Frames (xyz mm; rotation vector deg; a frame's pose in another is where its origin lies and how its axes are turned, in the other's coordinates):
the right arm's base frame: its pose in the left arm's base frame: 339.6 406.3 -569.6 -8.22 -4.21 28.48
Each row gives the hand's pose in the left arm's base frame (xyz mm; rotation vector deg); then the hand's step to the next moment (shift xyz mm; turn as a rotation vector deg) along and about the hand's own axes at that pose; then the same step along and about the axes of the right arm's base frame.
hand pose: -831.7 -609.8 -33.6 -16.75 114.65 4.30
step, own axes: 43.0 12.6 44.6 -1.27 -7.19 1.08
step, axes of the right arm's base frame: 20.6 11.6 -58.6 -0.30 -7.37 0.09
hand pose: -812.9 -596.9 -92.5 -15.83 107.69 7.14
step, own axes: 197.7 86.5 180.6 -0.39 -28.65 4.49
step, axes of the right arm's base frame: 113.3 84.2 -243.5 -2.72 -28.60 -3.98
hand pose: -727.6 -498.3 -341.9 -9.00 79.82 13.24
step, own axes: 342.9 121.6 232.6 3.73 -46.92 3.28
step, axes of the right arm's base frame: 300.3 102.3 -293.0 -7.75 -45.17 -11.21
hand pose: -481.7 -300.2 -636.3 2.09 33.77 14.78
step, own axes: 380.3 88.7 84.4 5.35 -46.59 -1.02
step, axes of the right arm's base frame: 373.9 24.9 -138.6 -8.66 -43.46 -15.39
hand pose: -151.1 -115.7 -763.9 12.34 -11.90 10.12
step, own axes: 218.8 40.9 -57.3 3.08 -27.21 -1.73
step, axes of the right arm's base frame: 228.1 -26.2 -10.5 -4.83 -25.07 -10.06
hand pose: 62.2 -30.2 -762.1 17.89 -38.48 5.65
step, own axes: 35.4 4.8 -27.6 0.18 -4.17 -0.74
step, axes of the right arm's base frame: 44.1 -9.5 -0.1 -0.64 -3.65 -2.06
